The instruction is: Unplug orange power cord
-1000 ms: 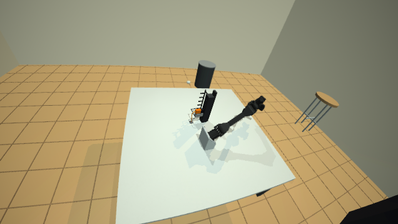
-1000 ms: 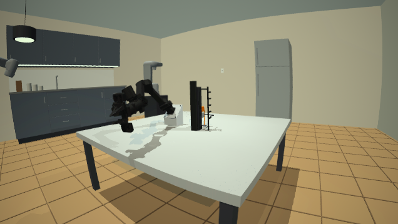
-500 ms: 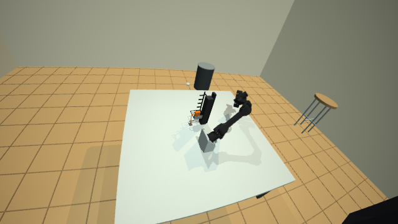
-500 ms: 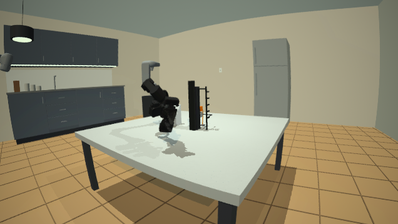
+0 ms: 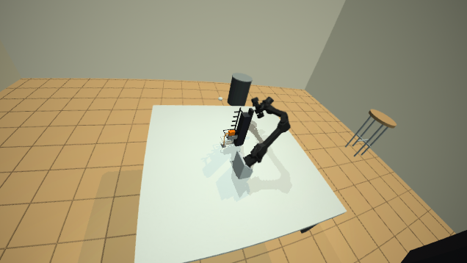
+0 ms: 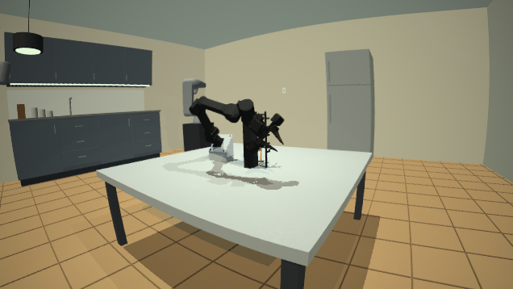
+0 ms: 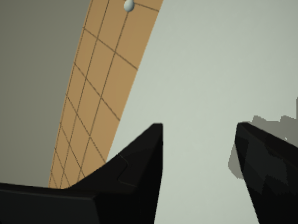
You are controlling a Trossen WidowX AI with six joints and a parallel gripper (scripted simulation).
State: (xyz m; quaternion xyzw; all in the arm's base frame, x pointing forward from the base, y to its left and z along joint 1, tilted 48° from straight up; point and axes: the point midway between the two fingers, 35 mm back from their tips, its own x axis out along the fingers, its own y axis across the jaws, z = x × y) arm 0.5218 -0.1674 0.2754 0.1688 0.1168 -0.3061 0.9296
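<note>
Now: the orange plug 31 cm to the left of my gripper tip, 27 cm behind it and 1 cm below it.
</note>
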